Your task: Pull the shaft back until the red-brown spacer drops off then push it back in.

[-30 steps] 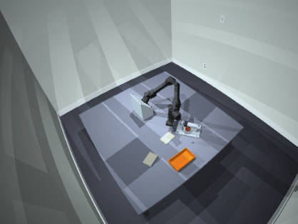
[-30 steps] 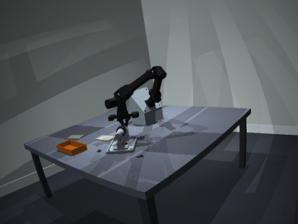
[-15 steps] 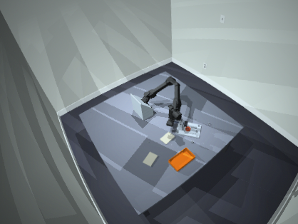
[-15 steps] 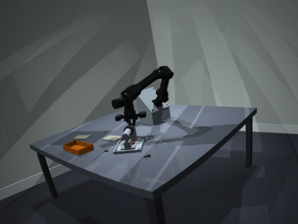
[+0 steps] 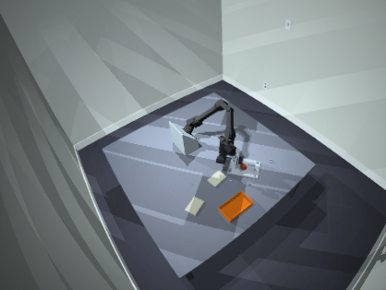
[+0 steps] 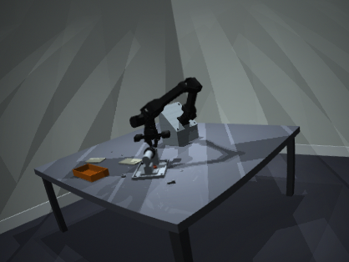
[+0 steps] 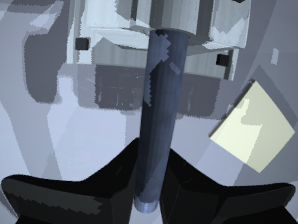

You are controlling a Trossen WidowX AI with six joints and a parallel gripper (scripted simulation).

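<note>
My gripper tip is now 60 mm short of the blue-grey shaft, 50 mm to the right of it and 30 mm below it. From my gripper tip the other things lie so: red-brown spacer: 130 mm ahead, 100 mm to the left, 30 mm below; then orange tray: 340 mm ahead, 160 mm to the right, 40 mm below.
</note>
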